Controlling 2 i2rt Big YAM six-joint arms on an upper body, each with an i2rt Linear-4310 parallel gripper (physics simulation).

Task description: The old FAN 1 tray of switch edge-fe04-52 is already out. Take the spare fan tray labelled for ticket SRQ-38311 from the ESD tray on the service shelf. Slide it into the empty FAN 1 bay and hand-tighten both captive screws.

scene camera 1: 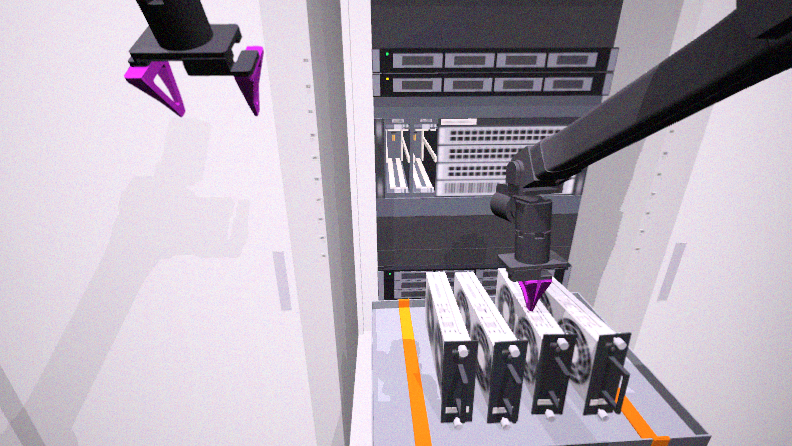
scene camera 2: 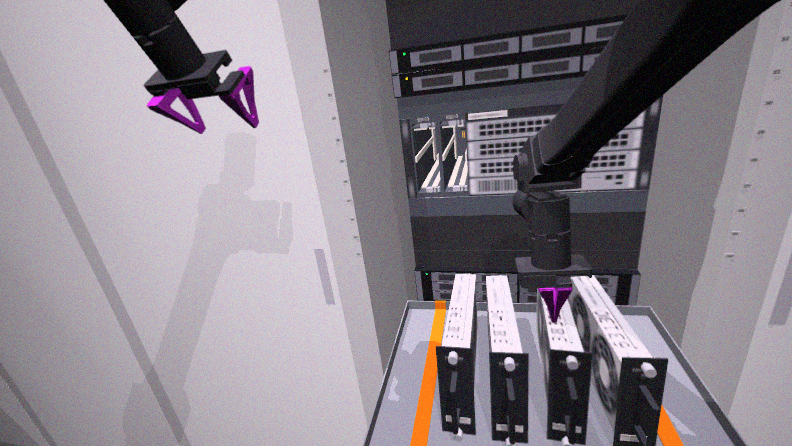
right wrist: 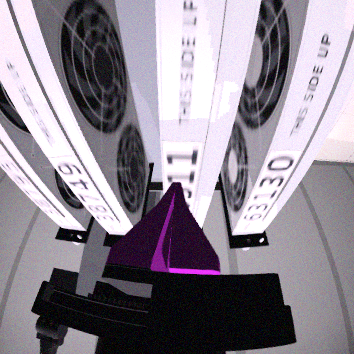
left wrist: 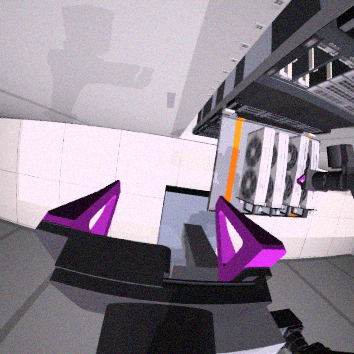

Observation:
The left gripper (scene camera 1: 220,113) is open and holds nothing. Further things: the right gripper (scene camera 2: 553,321) and a grey cart tray (scene camera 2: 398,409).
The left gripper also shows in scene camera 2 (scene camera 2: 229,128) and in the left wrist view (left wrist: 169,192). The right gripper shows as well in scene camera 1 (scene camera 1: 529,309) and in the right wrist view (right wrist: 176,186). The grey cart tray also shows in scene camera 1 (scene camera 1: 572,419) and in the right wrist view (right wrist: 138,32).

